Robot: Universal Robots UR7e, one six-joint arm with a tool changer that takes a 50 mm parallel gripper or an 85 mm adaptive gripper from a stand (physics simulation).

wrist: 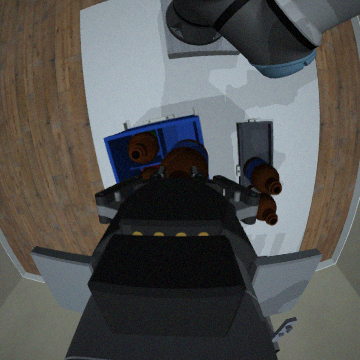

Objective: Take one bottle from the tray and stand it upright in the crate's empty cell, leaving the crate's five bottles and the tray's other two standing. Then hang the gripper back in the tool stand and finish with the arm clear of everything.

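Places are measured from the arm's base along level axes (x down, y right, z back), in metres.
Where they show: arm's base, origin of its link: point(196, 18).
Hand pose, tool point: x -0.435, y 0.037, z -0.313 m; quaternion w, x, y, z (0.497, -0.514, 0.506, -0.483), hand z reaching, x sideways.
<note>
Things, the pixels of their top centre, and the offset from my tool point. "*": a spot on its surface instead. Level surfaces: height alone.
- blue crate, a spot on its surface: point(114, 155) * dx +0.329, dy +0.138, dz -0.016 m
- crate cell, a spot on its surface: point(176, 131) * dx +0.481, dy +0.016, dz +0.012 m
- dark grey tray, a spot on its surface: point(255, 137) * dx +0.483, dy -0.209, dz +0.001 m
- white table, height of its surface: dx +0.489 m
- small grey part, a spot on its surface: point(284, 328) * dx +0.147, dy -0.273, dz -0.412 m
My gripper point(180, 173) is shut on a brown bottle point(185, 159) with a blue label, in the middle of the wrist view. The lower part of the view is filled by the gripper's dark body. The held bottle overlaps the right part of the blue crate point(114, 155) in this view; its height over the crate cannot be told. A brown bottle point(143, 147) stands in the crate's left part, and part of another shows below it. A crate cell point(176, 131) behind the held bottle shows bare blue. The dark grey tray point(255, 137) at right has two brown bottles point(265, 176) point(266, 207). The crate's near side is hidden.
The robot's base point(192, 25) and an arm joint with a blue cap point(285, 66) are at the top, beyond the crate and tray. The white table point(125, 75) ends at wooden floor on both sides. A small grey part point(284, 328) shows at lower right. The tool stand cannot be made out.
</note>
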